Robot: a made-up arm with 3 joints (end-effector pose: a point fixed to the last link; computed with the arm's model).
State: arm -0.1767 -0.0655 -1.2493
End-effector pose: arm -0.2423 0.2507 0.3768 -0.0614 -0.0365 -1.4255
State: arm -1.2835 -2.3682 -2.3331
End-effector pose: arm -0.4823 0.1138 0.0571 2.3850 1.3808 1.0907
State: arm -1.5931 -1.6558 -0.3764
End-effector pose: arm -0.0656 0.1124 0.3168 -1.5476 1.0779 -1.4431
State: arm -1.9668 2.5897 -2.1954
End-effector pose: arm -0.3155 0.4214 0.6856 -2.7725 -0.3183 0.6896
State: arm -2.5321 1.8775 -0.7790
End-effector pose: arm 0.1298 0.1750 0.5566 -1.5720 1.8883 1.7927
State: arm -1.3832 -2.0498 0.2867
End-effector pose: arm -0.0918 -0.0840 0.3272 -1.4228 1.5713 -0.6712
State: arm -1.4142 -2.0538 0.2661
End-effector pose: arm -0.0946 -0.0758 0.3292 -1.4219 1.5868 -0.6997
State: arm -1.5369 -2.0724 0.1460
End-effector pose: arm -0.1012 -0.0325 0.3387 -1.4566 1.6297 -0.8292
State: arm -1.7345 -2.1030 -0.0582
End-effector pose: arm -0.0951 0.0418 0.3468 -1.5338 1.7048 -1.0239
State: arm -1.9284 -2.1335 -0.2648
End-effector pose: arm -0.0696 0.1130 0.3452 -1.6307 1.7895 -1.1880
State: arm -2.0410 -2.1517 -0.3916
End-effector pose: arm -0.0464 0.1524 0.3396 -1.7020 1.8413 -1.2692
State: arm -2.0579 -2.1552 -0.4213
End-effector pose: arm -0.0417 0.1607 0.3377 -1.7257 1.8432 -1.2834
